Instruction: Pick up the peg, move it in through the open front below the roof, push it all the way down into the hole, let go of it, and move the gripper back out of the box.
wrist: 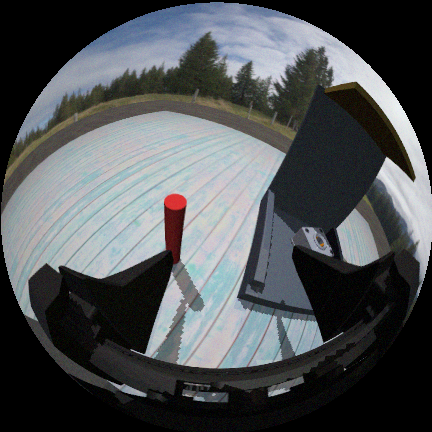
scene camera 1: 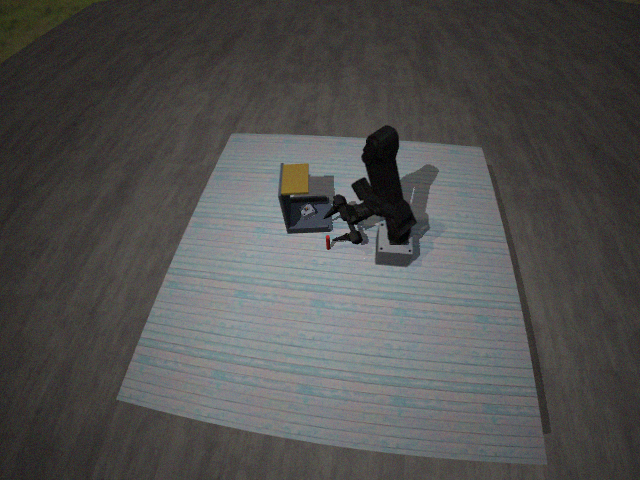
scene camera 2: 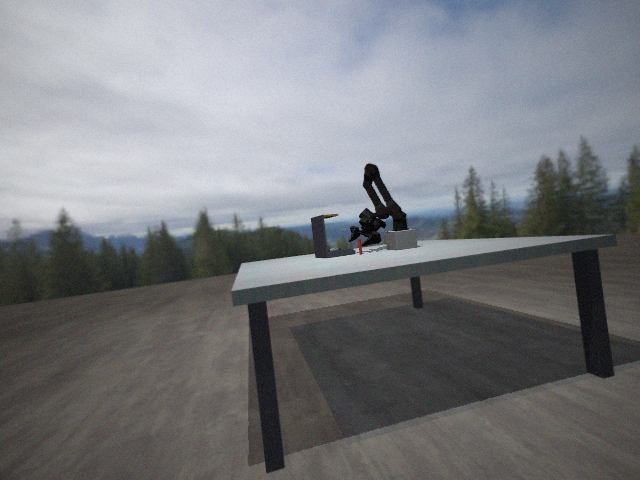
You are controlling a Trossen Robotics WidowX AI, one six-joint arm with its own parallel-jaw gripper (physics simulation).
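Places are measured from the arm's base along level axes (x ahead, y left, z up), in metres.
Pixels of known places: gripper, fingertip midpoint: (wrist: 234, 255) (scene camera 1: 328, 229) (scene camera 2: 355, 243); arm's base, link origin: (scene camera 1: 398, 236) (scene camera 2: 400, 230).
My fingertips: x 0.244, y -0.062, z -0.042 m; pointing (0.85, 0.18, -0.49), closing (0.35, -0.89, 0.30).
Observation:
For each thing: its top centre in the pictures, then the offset to it from my fingertips. "pt": a spot on its surface instead. Level surfaces: height alone.
- red peg, top centre: (wrist: 174, 200) (scene camera 1: 327, 236) (scene camera 2: 359, 238) dx +0.000, dy +0.048, dz +0.023 m
- dark grey box, top centre: (scene camera 1: 303, 177) (scene camera 2: 330, 215) dx +0.080, dy -0.104, dz +0.167 m
- yellow roof, surface spot: (wrist: 375, 120) pt dx +0.084, dy -0.080, dz +0.157 m
- light grey block with the hole, top centre: (wrist: 320, 239) (scene camera 1: 306, 208) dx +0.088, dy -0.113, dz -0.016 m
- box's low side rim, surface spot: (wrist: 264, 240) pt dx +0.048, dy -0.029, dz -0.024 m
- table, surface height: dz -0.057 m
A red peg (scene camera 1: 327, 242) (scene camera 2: 360, 246) (wrist: 174, 227) stands upright on the table, outside the box and near its corner. My gripper (scene camera 1: 328, 228) (scene camera 2: 357, 239) (wrist: 234, 255) is open, with nothing between its fingers. In the wrist view the peg stands beyond the left fingertip, which covers the spot near its foot. The dark grey box (scene camera 1: 309, 222) (scene camera 2: 320, 237) (wrist: 325, 160) has a back wall and a yellow roof (scene camera 1: 295, 178) (scene camera 2: 330, 215) (wrist: 375, 120). A light grey block with the hole (scene camera 1: 308, 209) (wrist: 315, 241) sits on the box floor. The right finger partly hides the block in the wrist view.
The box's low side rim (wrist: 264, 240) stands between the peg and the block. In scene camera 1 one finger reaches over the box's open edge. The arm's grey base (scene camera 1: 394, 253) (scene camera 2: 401, 239) stands on the table (scene camera 1: 336, 361) (scene camera 2: 439, 260), to the right of the peg.

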